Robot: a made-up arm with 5 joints.
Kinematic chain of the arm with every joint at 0, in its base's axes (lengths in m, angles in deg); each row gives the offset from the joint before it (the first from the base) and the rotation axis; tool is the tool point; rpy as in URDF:
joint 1: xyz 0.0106 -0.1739 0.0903 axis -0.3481 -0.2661 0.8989
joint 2: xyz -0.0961 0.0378 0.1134 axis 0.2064 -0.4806 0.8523
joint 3: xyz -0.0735 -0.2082 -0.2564 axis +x
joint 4: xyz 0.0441 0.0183 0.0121 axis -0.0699 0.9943 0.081
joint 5: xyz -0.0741 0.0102 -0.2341 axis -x
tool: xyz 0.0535 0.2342 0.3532 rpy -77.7 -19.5 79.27
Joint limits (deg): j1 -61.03..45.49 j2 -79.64..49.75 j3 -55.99..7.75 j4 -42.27..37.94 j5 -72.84..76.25
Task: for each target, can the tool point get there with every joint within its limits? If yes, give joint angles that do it. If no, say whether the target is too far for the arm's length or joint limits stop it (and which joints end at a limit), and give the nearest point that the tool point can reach.
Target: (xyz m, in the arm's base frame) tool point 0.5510 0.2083 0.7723
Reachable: no: joint limits stop it (at a limit: joint 1, joint 2, joint 3, joint 4) | nearest point -0.0123 0.0584 0.3785 | short by 0.703 m
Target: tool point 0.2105 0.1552 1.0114
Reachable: no: joint limits stop it (at a limit: joint 1, joint 2, joint 4) | nearest point -0.1402 0.0583 0.4990 | short by 0.628 m
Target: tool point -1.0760 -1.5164 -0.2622
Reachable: no: too far | nearest point -0.5449 -0.7172 -0.3528 | short by 0.964 m
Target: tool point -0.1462 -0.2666 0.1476
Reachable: yes | joints -18.11 -21.52 -27.34 24.69 -44.25
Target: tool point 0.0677 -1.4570 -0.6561
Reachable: no: too far | nearest point -0.0761 -0.7794 -0.4464 | short by 0.724 m
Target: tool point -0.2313 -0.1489 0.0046
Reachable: yes | joints 22.53 -69.36 -40.98 -4.35 -17.43
